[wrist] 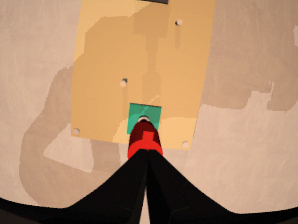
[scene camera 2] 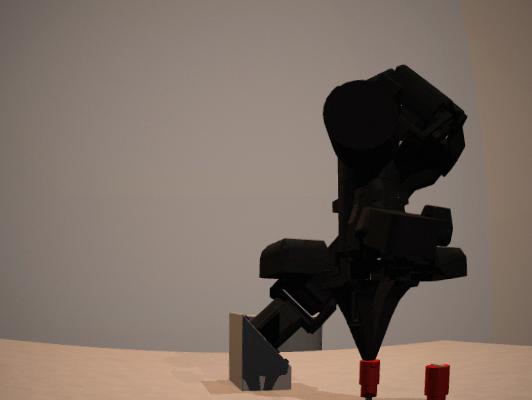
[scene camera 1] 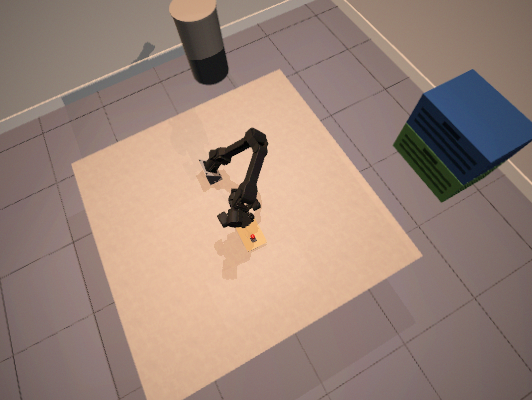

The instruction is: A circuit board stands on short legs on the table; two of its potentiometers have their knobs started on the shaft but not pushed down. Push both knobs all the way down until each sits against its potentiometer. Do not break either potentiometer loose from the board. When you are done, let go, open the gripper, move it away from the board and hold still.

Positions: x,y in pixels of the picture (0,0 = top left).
Labels:
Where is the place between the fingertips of my gripper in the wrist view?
At 146,156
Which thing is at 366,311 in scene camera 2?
My gripper.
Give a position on a red knob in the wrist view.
144,135

